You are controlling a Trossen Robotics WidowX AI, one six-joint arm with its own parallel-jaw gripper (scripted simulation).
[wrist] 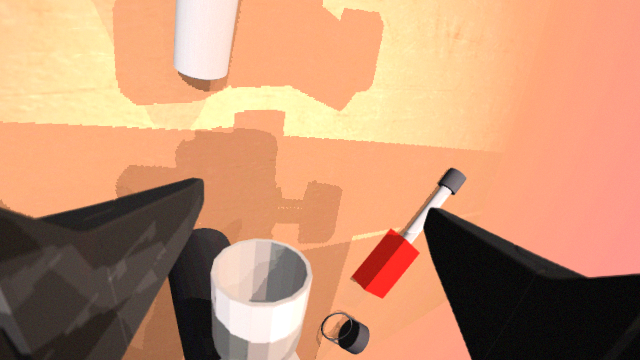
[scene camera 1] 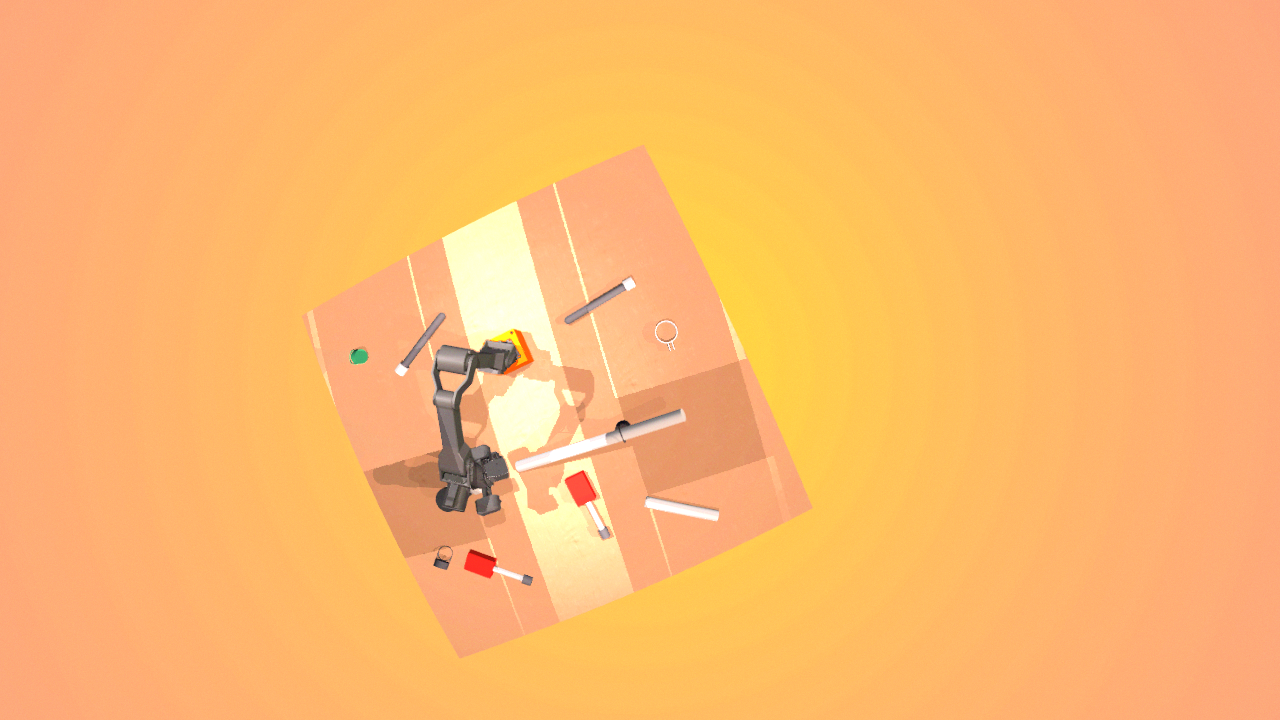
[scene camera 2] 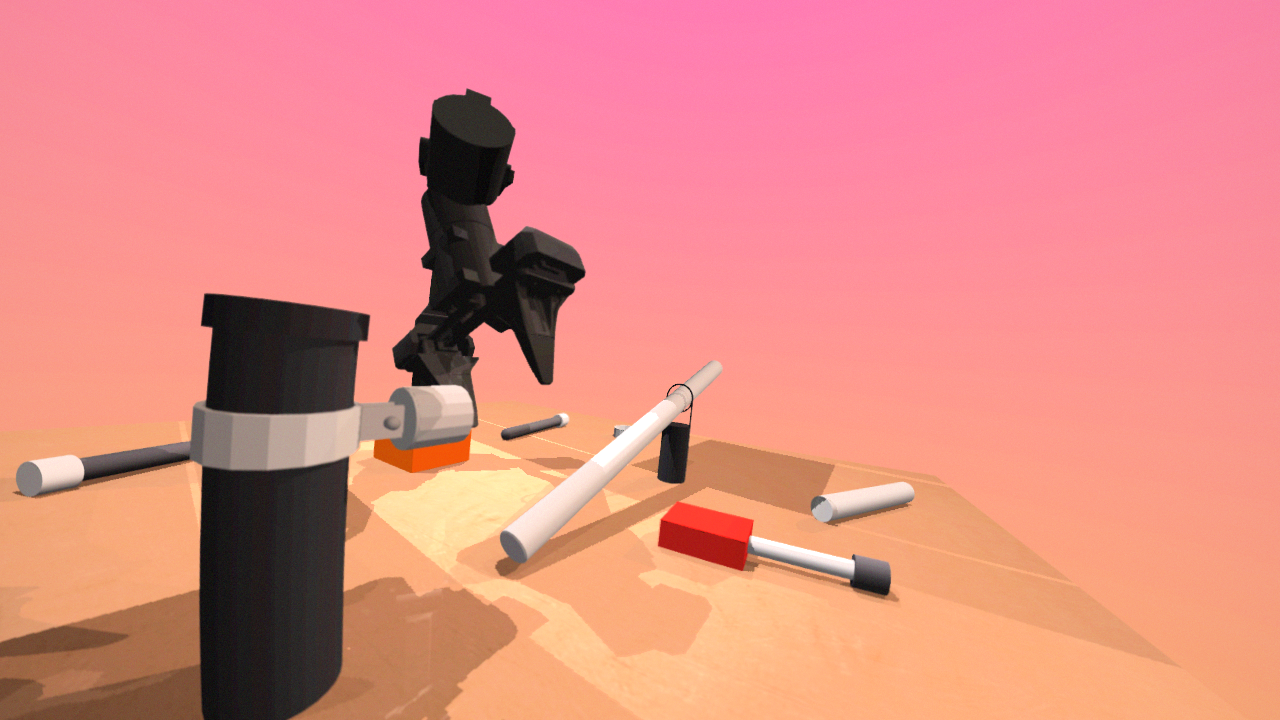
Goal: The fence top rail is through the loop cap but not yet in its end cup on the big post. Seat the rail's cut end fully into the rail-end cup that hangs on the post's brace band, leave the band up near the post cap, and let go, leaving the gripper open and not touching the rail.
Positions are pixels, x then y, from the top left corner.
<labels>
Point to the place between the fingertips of my gripper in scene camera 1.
497, 486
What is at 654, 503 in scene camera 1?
A white tube.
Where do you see a big black post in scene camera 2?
272, 543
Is my gripper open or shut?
Open.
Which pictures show the white tube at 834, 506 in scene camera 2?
Scene camera 1 and scene camera 2 only.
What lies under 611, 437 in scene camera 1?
A white top rail.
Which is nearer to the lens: the white top rail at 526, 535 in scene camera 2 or the white tube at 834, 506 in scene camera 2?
The white top rail.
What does my gripper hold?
Nothing.
</labels>
